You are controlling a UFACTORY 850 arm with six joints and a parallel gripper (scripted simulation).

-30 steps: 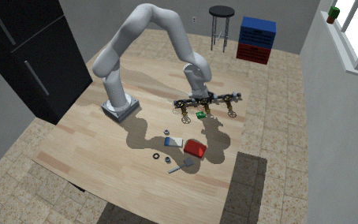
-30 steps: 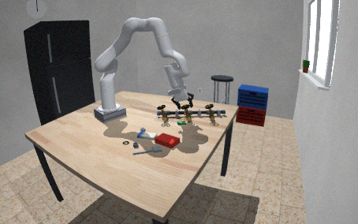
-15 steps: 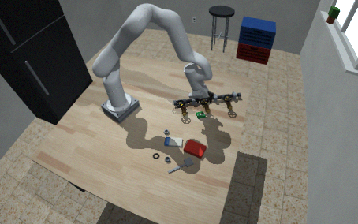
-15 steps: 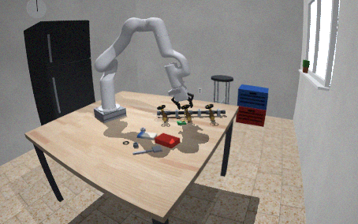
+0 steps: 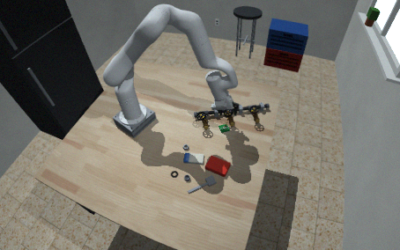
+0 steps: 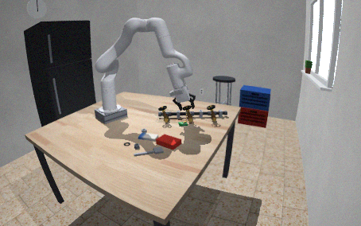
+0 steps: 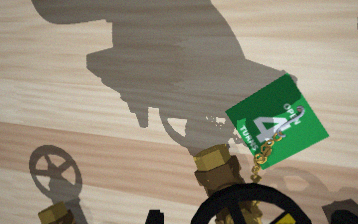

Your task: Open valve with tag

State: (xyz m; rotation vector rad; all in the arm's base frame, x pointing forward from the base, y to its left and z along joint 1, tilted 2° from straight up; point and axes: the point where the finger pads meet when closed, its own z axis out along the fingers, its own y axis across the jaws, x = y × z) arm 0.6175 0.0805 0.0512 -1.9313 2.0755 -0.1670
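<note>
The green tag lies 20 mm behind my hand, 50 mm to the right of it and 100 mm below it. Round my hand: grey scraper (60 mm behind, 440 mm to the right, 100 mm below); then red box (10 mm behind, 330 mm to the right, 90 mm below); then white block (150 mm behind, 300 mm to the right, 100 mm below).
</note>
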